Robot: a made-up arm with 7 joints. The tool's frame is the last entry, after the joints.
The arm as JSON. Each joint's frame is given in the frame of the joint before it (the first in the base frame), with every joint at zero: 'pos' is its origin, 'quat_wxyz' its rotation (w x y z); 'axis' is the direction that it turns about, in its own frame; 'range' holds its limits. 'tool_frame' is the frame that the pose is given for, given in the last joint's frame.
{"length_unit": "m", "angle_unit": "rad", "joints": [
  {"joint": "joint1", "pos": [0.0, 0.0, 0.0], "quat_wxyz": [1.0, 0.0, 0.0, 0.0], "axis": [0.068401, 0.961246, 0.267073], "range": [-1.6, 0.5]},
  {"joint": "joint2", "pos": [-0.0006, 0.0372, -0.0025], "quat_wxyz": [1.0, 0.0, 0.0, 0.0], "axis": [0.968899, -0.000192, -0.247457], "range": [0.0, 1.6]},
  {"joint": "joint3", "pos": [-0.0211, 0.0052, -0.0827], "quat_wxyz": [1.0, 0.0, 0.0, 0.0], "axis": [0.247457, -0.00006, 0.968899], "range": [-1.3, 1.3]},
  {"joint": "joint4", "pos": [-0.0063, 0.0, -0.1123], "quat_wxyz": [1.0, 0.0, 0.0, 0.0], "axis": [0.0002, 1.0, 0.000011], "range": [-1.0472, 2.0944]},
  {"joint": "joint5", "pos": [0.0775, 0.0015, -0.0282], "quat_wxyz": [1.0, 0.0, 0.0, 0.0], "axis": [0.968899, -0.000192, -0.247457], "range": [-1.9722, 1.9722]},
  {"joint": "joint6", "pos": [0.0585, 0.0, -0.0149], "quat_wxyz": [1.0, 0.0, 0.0, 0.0], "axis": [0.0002, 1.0, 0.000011], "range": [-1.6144, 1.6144]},
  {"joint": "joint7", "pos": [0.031, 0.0, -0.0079], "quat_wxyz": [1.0, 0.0, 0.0, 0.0], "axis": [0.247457, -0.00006, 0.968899], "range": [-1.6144, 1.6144]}
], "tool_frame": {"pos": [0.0, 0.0, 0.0], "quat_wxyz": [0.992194, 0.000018, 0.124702, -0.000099]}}
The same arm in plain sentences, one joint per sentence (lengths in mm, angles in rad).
The arm has seven revolute joints in a row. What follows holds with every joint at zero, and every direction is one of the base frame's.
Joint 1 sits at the same point as the base frame's origin and turns about the direction (0.068403, 0.961235, 0.26711), from -1.6 to 0.5 rad.
Joint 2 sits 0.6 mm along -x and 37.2 mm along +y and 2.5 mm along -z from joint 1 and turns about the direction (0.968889, -0.0002, -0.247497), from 0 to 1.6 rad.
Joint 3 sits 21.1 mm along -x and 5.2 mm along +y and 82.7 mm along -z from joint 2 and turns about the direction (0.247497, -0.0001, 0.968889), from -1.3 to 1.3 rad.
Joint 4 sits 6.3 mm along -x and 112.3 mm along -z from joint 3 and turns about the direction (0.0002, 1, 0), from -1.0472 to 2.0944 rad.
Joint 5 sits 77.5 mm along +x and 1.5 mm along +y and 28.2 mm along -z from joint 4 and turns about the direction (0.968889, -0.0002, -0.247497), from -1.9722 to 1.9722 rad.
Joint 6 sits 58.5 mm along +x and 14.9 mm along -z from joint 5 and turns about the direction (0.0002, 1, 0), from -1.6144 to 1.6144 rad.
Joint 7 sits 31 mm along +x and 7.9 mm along -z from joint 6 and turns about the direction (0.247497, -0.0001, 0.968889), from -1.6144 to 1.6144 rad.
The tool frame, which is the frame that the pose is given for, sits at the same point as joint 7; its axes are the base frame's turned by roll 0, pitch 0.2501 and yaw -0.0002 rad (as in URDF: about the fixed x, then y, then z).

